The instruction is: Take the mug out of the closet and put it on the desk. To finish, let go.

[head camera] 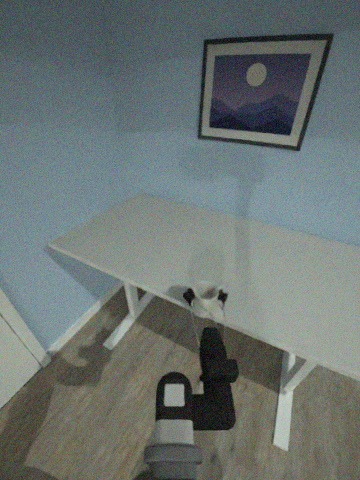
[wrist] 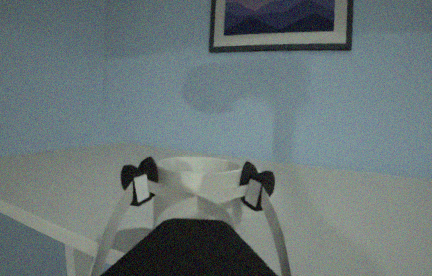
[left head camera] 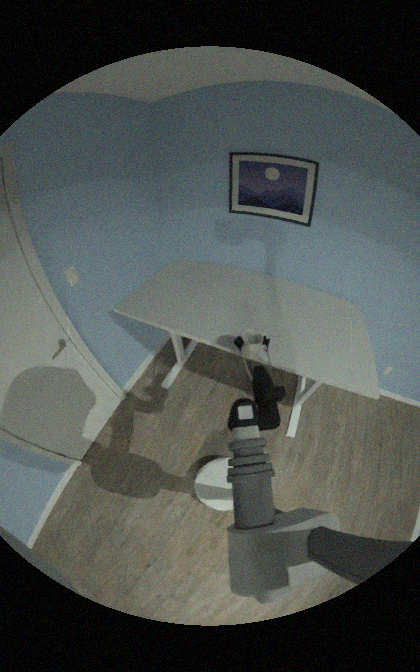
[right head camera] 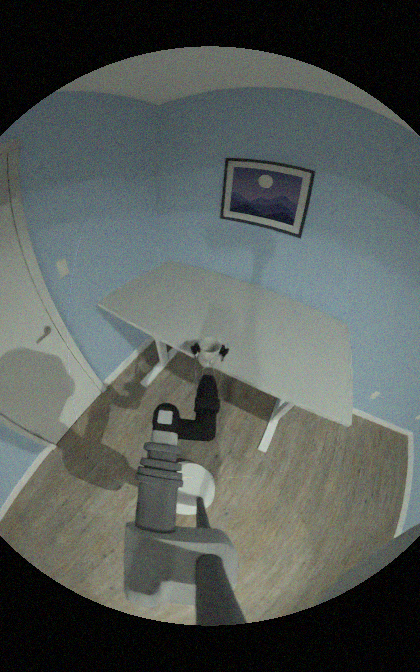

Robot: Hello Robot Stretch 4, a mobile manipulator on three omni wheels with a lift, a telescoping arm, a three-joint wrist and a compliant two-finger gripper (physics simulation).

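Places are measured from the robot's base along level axes (x up, y right, z ahead), in centimetres.
Pixels of known places: gripper, fingertip midpoint: (head camera: 204, 290) (wrist: 197, 175).
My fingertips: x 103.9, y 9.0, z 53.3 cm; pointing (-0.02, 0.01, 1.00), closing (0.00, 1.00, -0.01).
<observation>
Behind a point stands the place of what it marks.
The white mug (head camera: 207, 306) {x 102.5, y 9.4, z 48.3 cm} (left head camera: 254, 351) (right head camera: 209, 357) (wrist: 170, 176) {x 104.8, y 6.9, z 49.1 cm} is upright, its open rim up. My gripper (head camera: 205, 296) {x 103.9, y 9.0, z 53.3 cm} (left head camera: 252, 342) (right head camera: 210, 350) (wrist: 197, 175) {x 103.9, y 9.0, z 53.3 cm} is shut on it, with one black fingertip on each side. The mug shows against the front edge part of the white desk (head camera: 125, 230) {x 92.2, y -28.0, z 105.3 cm} (left head camera: 200, 295) (right head camera: 300, 350) (wrist: 60, 175) {x 92.2, y -25.4, z 92.5 cm}. The gripper's black body hides the mug's lower part in the wrist view, so I cannot tell whether its base touches the desk top. The closet does not show in these views.
A framed picture (head camera: 256, 92) {x 157.7, y 36.7, z 127.6 cm} (left head camera: 273, 189) (right head camera: 267, 196) (wrist: 280, 40) {x 137.6, y 37.4, z 127.3 cm} hangs on the blue wall behind the desk. A white door (left head camera: 30, 310) (right head camera: 25, 300) stands at the left. White desk legs (head camera: 284, 415) (left head camera: 295, 415) (right head camera: 269, 430) stand on the wood floor below the front edge.
</observation>
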